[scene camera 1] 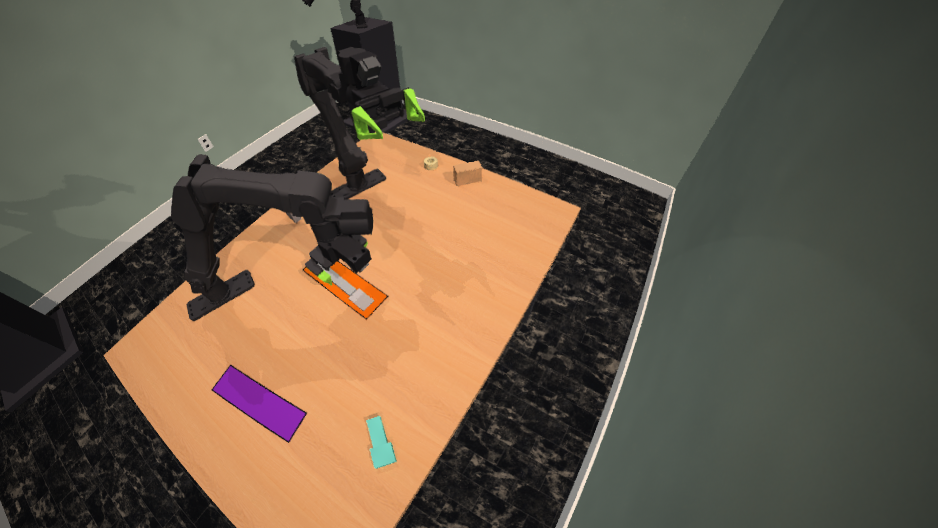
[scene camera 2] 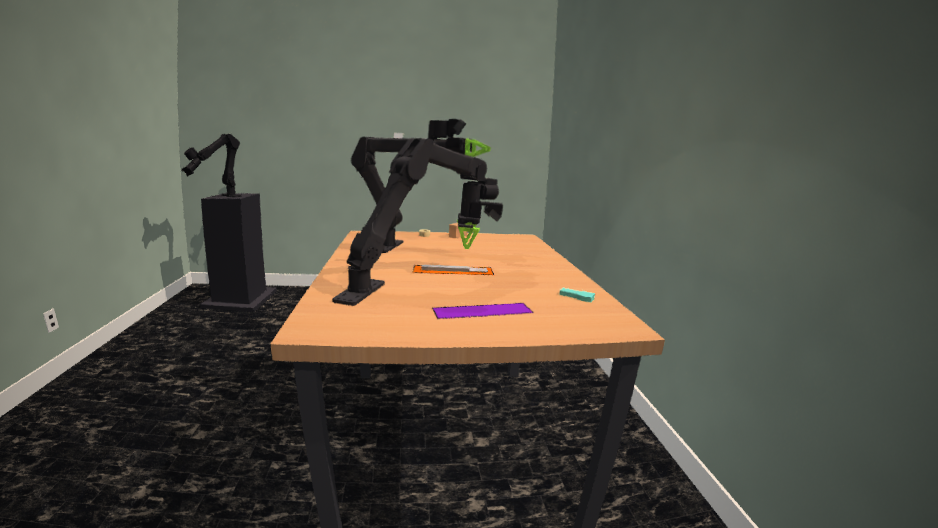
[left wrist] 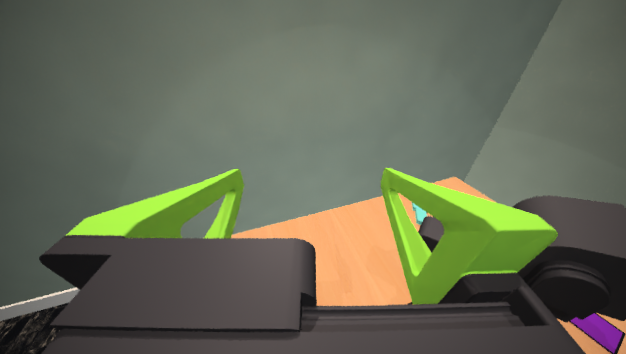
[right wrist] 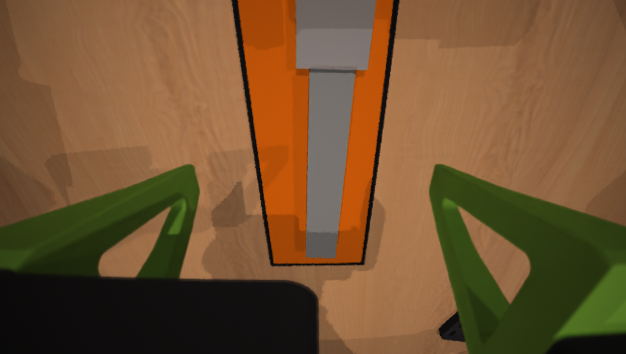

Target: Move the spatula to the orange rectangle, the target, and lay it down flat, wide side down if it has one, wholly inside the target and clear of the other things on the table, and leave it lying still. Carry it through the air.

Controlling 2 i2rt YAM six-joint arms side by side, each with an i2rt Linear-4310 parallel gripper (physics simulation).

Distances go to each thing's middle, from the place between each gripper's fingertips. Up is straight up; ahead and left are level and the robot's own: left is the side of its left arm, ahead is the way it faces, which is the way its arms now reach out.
Right now my left hand is 410 mm above the orange rectangle (scene camera 1: 355, 280), 200 mm to the left of it and 110 mm past it. The rest, counted from my left hand: purple rectangle (scene camera 1: 276, 414): 560 mm to the right, 410 mm below, 40 mm behind; teal paddle-shaped object (scene camera 1: 382, 453): 440 mm to the right, 400 mm below, 250 mm ahead.
My right hand is 8 cm above the orange rectangle and 4 cm past it. Also, from my right hand: purple rectangle (36 cm to the right, 8 cm below, 4 cm ahead); then teal paddle-shaped object (32 cm ahead, 24 cm to the right, 8 cm below).
